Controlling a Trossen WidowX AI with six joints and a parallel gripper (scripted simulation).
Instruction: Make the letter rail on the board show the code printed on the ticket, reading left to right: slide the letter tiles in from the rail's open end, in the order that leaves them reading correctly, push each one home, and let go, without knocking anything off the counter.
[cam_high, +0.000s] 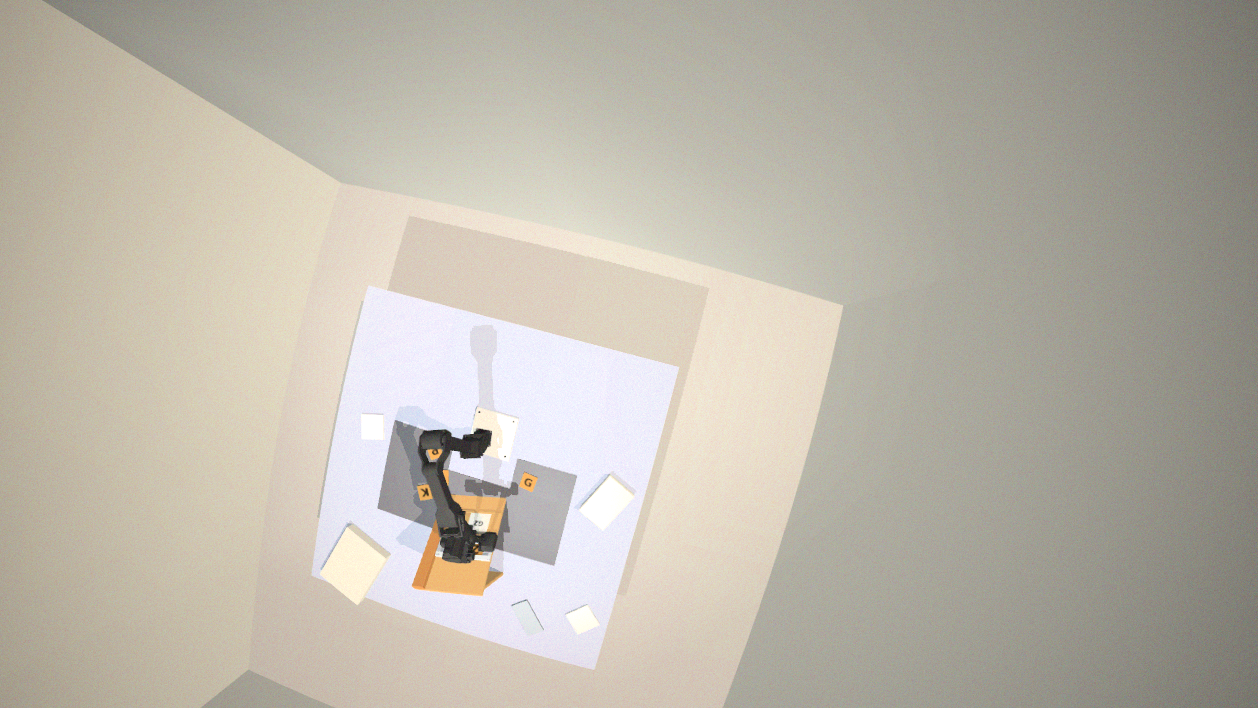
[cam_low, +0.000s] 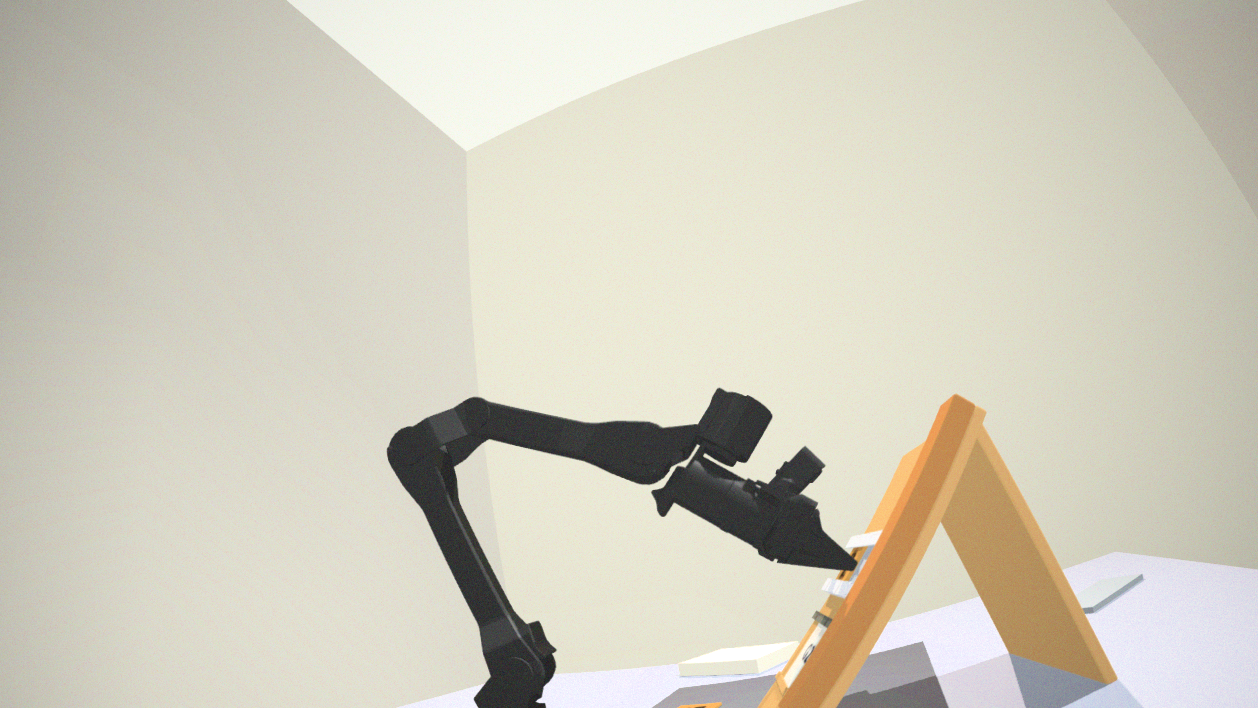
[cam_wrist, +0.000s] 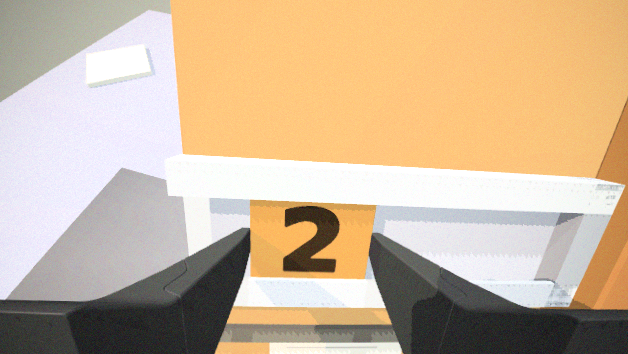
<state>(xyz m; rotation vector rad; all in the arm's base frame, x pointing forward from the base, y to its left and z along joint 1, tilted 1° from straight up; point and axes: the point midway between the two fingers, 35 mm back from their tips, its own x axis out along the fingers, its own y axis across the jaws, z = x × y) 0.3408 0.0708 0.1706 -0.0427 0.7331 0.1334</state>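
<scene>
Right now the white ticket is 80 mm below my gripper tip, 60 mm behind it and 30 mm to the right of it. Round my gripper tip: grey slab: 350 mm ahead, 180 mm to the left, 160 mm below; grey mat: 160 mm below, 160 mm behind, 90 mm to the right.
</scene>
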